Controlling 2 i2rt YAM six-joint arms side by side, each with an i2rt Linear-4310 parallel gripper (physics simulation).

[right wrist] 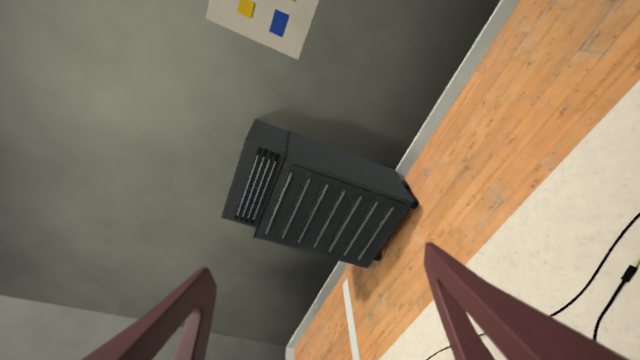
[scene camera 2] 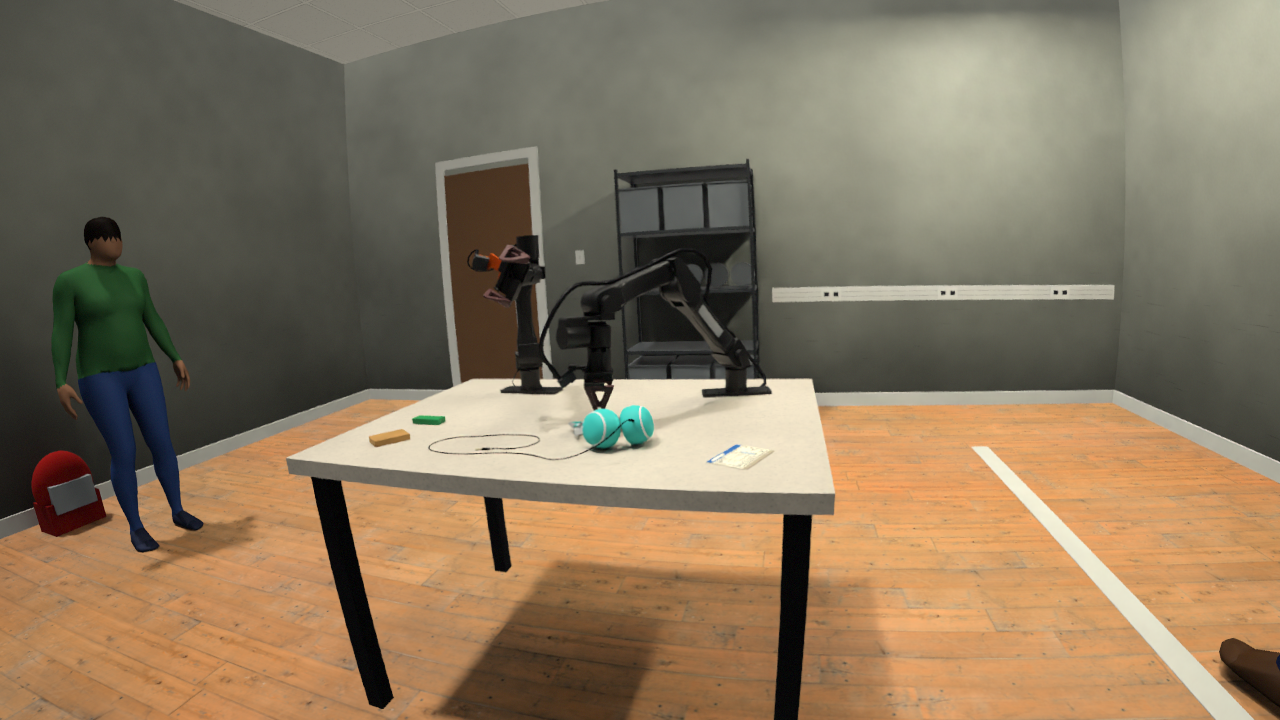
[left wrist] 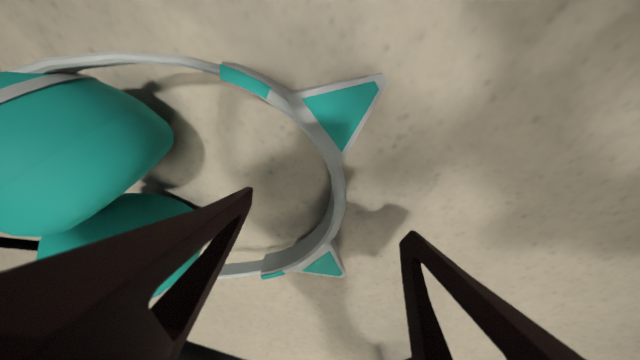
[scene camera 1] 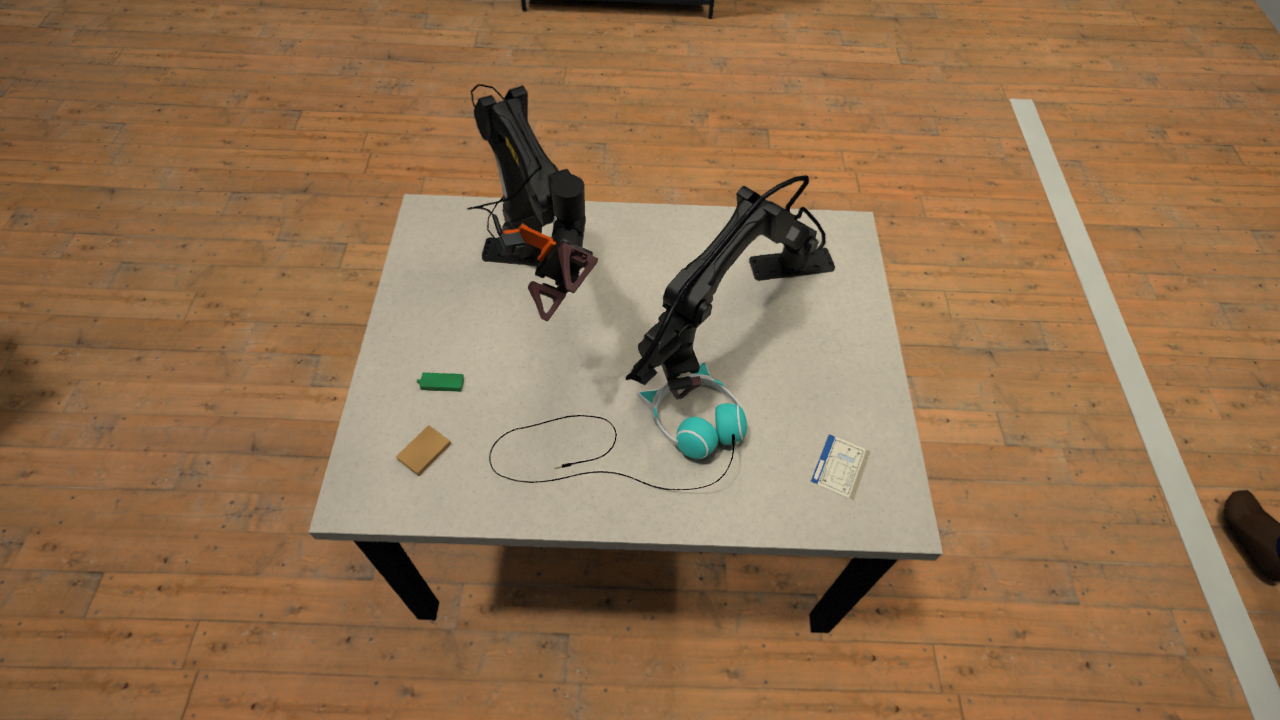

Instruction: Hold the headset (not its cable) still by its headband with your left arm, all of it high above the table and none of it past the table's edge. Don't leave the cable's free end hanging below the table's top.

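Places are measured from the left arm's base along level axes (x ahead, y left, z up), in centimetres.
Where they show: left gripper, fingertip midpoint: (left wrist: 332, 216) (scene camera 1: 672, 379); right gripper, fingertip midpoint: (right wrist: 316, 264) (scene camera 2: 492, 278) (scene camera 1: 557, 306); left arm's base, origin of the base link: (scene camera 2: 736, 393) (scene camera 1: 791, 265); right arm's base, origin of the base link: (scene camera 2: 531, 391) (scene camera 1: 525, 253).
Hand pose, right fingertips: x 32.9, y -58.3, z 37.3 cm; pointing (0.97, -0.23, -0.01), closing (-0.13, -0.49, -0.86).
Things, the pixels of their top centre, and the offset from my right fingertips. "*": a spot on its surface instead.
- thin black cable, surface spot: (scene camera 1: 615, 436) * dx +6.5, dy +8.9, dz -37.1 cm
- green block, middle of its top: (scene camera 1: 438, 379) (scene camera 2: 427, 417) dx -12.2, dy -26.1, dz -35.8 cm
- tan block, middle of its top: (scene camera 1: 423, 448) (scene camera 2: 388, 435) dx +3.6, dy -29.7, dz -35.8 cm
- printed card, middle of its top: (scene camera 2: 741, 456) (scene camera 1: 841, 466) dx +20.5, dy +52.9, dz -37.2 cm
The teal and white cat-ear headset (scene camera 1: 696, 437) (scene camera 2: 601, 429) (left wrist: 65, 155) lies on the table (scene camera 1: 805, 358) (scene camera 2: 358, 467). Its headband (left wrist: 338, 190) faces the arms in scene camera 1. My left gripper (scene camera 1: 682, 390) (scene camera 2: 598, 400) (left wrist: 332, 217) is open at the headband; in the left wrist view its fingertips are on either side of the band, with no grip on it. The thin black cable (scene camera 1: 615, 436) curves over the table, and its free end (scene camera 1: 563, 465) (scene camera 2: 484, 448) (right wrist: 629, 273) lies on the top. My right gripper (scene camera 1: 556, 302) (scene camera 2: 501, 273) (right wrist: 316, 264) is open and empty, raised above the table.
A green block (scene camera 1: 441, 382) (scene camera 2: 428, 420) and a tan block (scene camera 1: 423, 449) (scene camera 2: 389, 437) lie at the left of the table. A printed card (scene camera 1: 839, 465) (scene camera 2: 739, 456) lies right of the headset. A person (scene camera 2: 102, 313) stands away from the table at the left.
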